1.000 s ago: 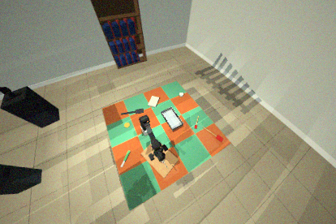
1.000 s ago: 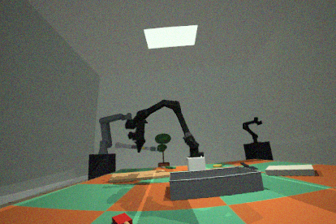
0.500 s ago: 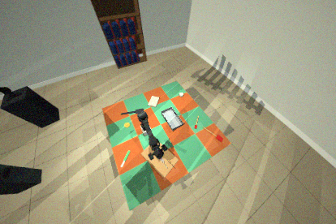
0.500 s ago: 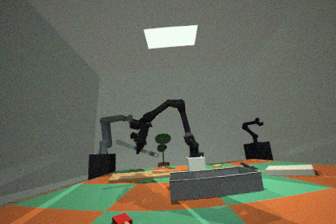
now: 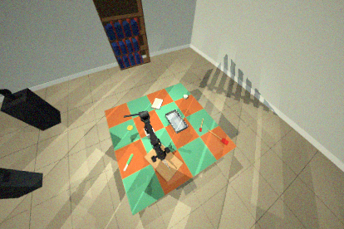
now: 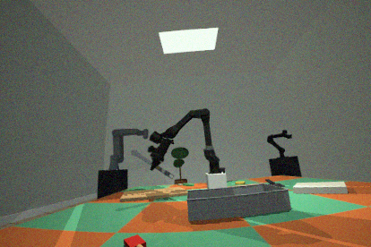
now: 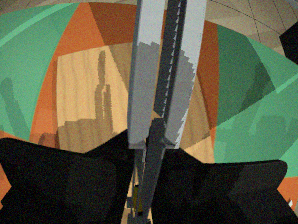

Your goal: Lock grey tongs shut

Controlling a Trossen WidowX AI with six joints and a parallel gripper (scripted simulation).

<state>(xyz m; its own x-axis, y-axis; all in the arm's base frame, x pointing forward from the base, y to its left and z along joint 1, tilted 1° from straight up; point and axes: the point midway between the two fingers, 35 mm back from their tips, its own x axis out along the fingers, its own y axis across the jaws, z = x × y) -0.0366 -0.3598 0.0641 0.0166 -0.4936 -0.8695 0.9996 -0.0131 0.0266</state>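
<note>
Now: gripper tip 130 mm above the wooden board and 20 mm to the right of it. From my gripper tip the other things lie so: grey roasting tin 400 mm ahead, 340 mm to the left, 110 mm below; then brush 640 mm ahead, 130 mm below, 90 mm to the left; then green-handled tool 330 mm behind, 210 mm to the left, 130 mm below.
</note>
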